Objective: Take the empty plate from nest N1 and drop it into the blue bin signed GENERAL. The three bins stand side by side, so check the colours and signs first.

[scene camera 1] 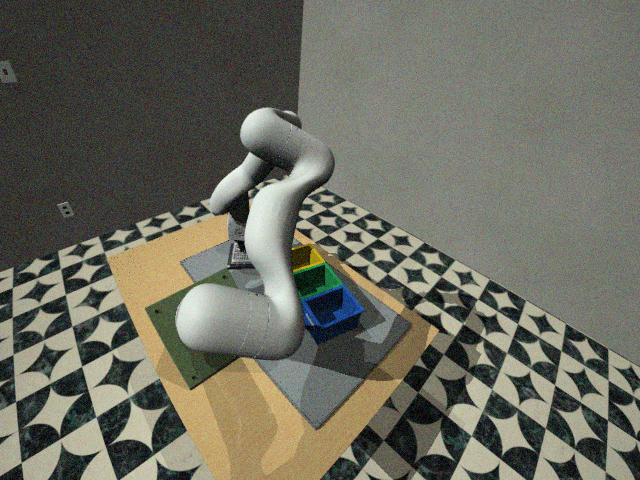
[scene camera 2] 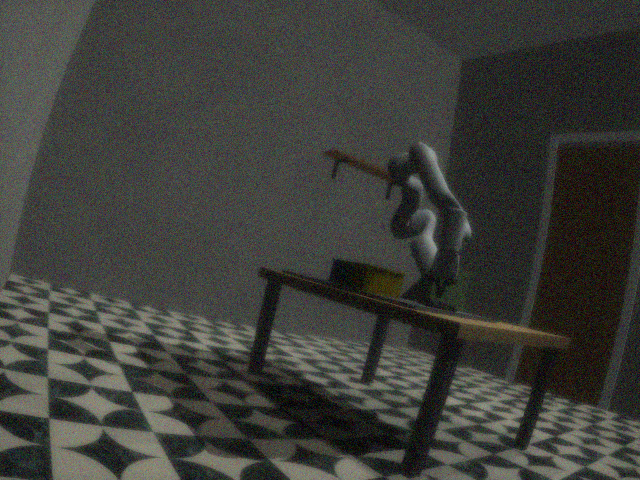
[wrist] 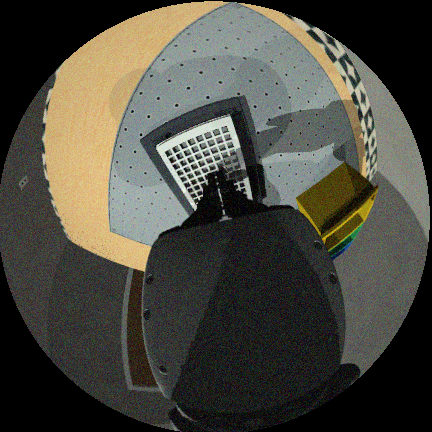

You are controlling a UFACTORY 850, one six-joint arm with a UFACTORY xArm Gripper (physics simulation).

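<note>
A white plate with a grid of square wells (wrist: 202, 145) sits in a dark nest frame (wrist: 192, 112) in the wrist view; in scene camera 1 the plate (scene camera 1: 239, 254) shows partly behind the arm. No nest label is readable. My gripper (wrist: 216, 182) is shut with nothing between the fingers, over the near part of the plate; it also shows in scene camera 1 (scene camera 1: 240, 246) and, dimly, in scene camera 2 (scene camera 2: 440, 290). The gap between fingertips and plate is hard to judge. The blue bin (scene camera 1: 338, 328) stands nearest to scene camera 1 in the row. Its sign is not readable.
The green bin (scene camera 1: 330, 277) stands between the blue bin and the yellow bin (scene camera 1: 312, 254) (wrist: 325, 200) (scene camera 2: 385, 281). The bins and nest stand on a grey perforated board (scene camera 1: 310, 397) (wrist: 180, 65). A dark green board (scene camera 1: 178, 356) lies under the arm's base on the wooden table (scene camera 1: 139, 263) (wrist: 90, 110).
</note>
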